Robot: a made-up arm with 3 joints. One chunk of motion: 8 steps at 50 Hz.
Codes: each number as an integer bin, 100 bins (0 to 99) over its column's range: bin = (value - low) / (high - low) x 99, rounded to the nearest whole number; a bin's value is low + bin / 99 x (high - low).
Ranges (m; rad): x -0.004..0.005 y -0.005..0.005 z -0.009..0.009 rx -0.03..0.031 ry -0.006..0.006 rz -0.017..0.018
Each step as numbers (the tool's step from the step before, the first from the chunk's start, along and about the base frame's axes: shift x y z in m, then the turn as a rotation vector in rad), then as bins.
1 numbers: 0.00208 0.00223 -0.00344 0.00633 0.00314 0.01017
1 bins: 67 72 31 59 75 77
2 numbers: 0.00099 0.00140 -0.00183 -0.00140 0.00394 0.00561
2 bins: 55 63 39 46 82 64
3 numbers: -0.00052 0.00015 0.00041 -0.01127 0.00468 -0.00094
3 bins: 38 51 52 30 88 45
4 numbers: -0.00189 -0.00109 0.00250 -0.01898 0.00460 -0.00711
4 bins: 23 39 63 18 87 28
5 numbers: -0.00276 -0.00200 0.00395 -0.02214 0.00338 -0.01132
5 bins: 14 30 71 13 77 16
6 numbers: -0.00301 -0.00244 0.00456 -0.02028 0.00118 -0.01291
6 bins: 11 25 75 16 59 12
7 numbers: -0.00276 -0.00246 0.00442 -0.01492 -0.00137 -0.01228
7 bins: 14 25 74 24 38 13
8 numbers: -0.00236 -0.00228 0.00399 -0.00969 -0.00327 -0.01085
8 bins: 18 27 71 33 23 17
